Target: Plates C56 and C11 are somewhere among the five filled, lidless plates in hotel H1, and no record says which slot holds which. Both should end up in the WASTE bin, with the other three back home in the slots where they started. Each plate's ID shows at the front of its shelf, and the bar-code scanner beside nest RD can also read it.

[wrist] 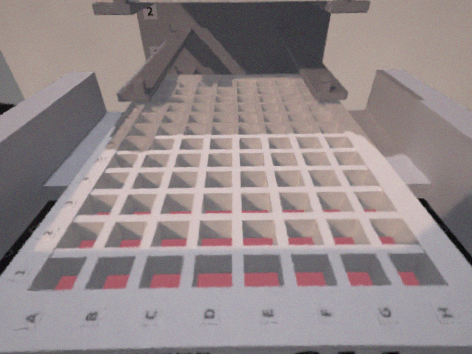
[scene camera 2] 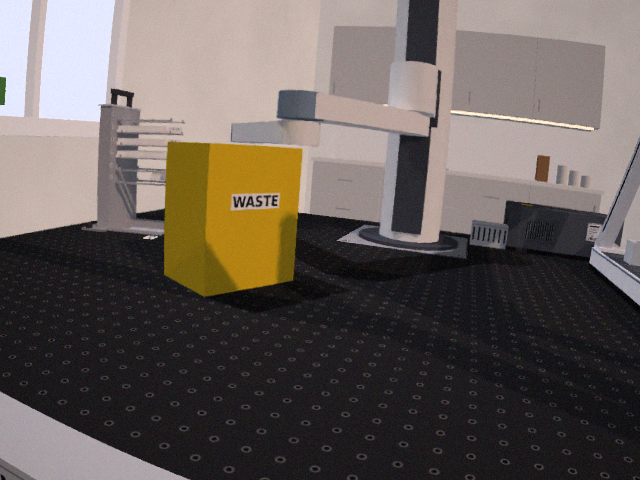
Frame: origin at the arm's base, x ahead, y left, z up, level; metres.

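Seen in the pictures: gripper, between the fingertips: (wrist: 235, 98); arm's base, origin of its link: (scene camera 2: 408, 244).
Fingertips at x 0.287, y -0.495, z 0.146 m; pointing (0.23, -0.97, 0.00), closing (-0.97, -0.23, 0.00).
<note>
Pixels of each thing's top centre, then the offset from my fingertips to it. "spot": a spot on its surface instead.
- plate C11, centre of its top: (wrist: 235, 135) 0.005 m back, 0.023 m left, 0.003 m down
- yellow WASTE bin, centre of its top: (scene camera 2: 234, 144) 0.262 m ahead, 0.295 m left, 0.067 m up
- small slotted grey rack, a spot on its surface: (scene camera 2: 488, 235) spot: 0.332 m back, 0.696 m left, 0.103 m down
- dark instrument, a spot on its surface: (scene camera 2: 566, 229) spot: 0.322 m back, 0.895 m left, 0.060 m down
My gripper (wrist: 235, 98) is shut on plate C11 (wrist: 235, 327), one finger at each long side. The plate is white and lidless, with pink-red fill in its wells; its front ID is cut off at the lower edge of the wrist view. Its far end lies between the lower shelf rails of hotel H1 (wrist: 270, 37) (scene camera 2: 107, 165). In the scene view the gripper is hidden behind the yellow WASTE bin (scene camera 2: 253, 242). Three white plates sit in the hotel's upper slots: a top one (scene camera 2: 149, 129), a middle one (scene camera 2: 147, 142) and a lower one (scene camera 2: 144, 155). Plate C56 cannot be identified.
The arm (scene camera 2: 361, 112) reaches left from its column (scene camera 2: 413, 186) behind the bin, its forearm (scene camera 2: 255, 132) just above bin height. A small slotted grey rack (scene camera 2: 488, 235) and a dark instrument (scene camera 2: 566, 229) stand right of the column. A white-framed unit (scene camera 2: 615, 268) stands at the right edge.
</note>
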